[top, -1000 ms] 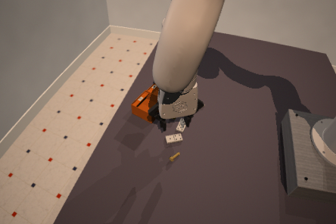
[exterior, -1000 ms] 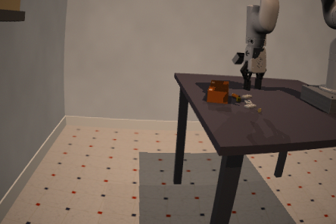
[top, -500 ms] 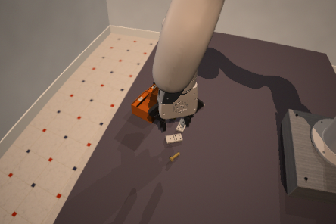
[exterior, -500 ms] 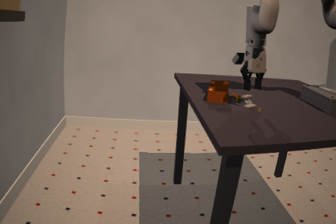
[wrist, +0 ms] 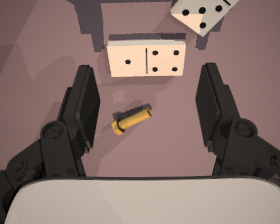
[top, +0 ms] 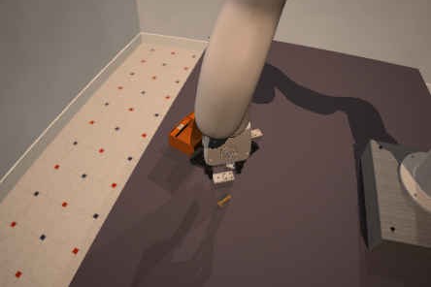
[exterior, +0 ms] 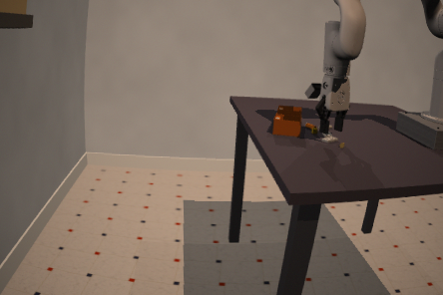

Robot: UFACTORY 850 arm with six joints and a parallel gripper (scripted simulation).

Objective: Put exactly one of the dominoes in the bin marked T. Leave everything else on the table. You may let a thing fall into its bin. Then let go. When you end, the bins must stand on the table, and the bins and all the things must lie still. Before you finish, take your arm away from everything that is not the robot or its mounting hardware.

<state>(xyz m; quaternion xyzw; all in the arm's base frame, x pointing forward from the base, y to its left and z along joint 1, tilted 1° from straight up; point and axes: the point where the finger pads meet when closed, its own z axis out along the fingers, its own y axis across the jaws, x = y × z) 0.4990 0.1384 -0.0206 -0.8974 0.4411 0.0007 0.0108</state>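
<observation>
The domino is 4 cm below my hand. The rest, counted from my hand: yellow die 8 cm to the right, 4 cm below, 4 cm ahead; brass bolt 7 cm to the left, 4 cm below, 3 cm behind; orange cylinder 15 cm to the right, 4 cm below, 4 cm ahead.
</observation>
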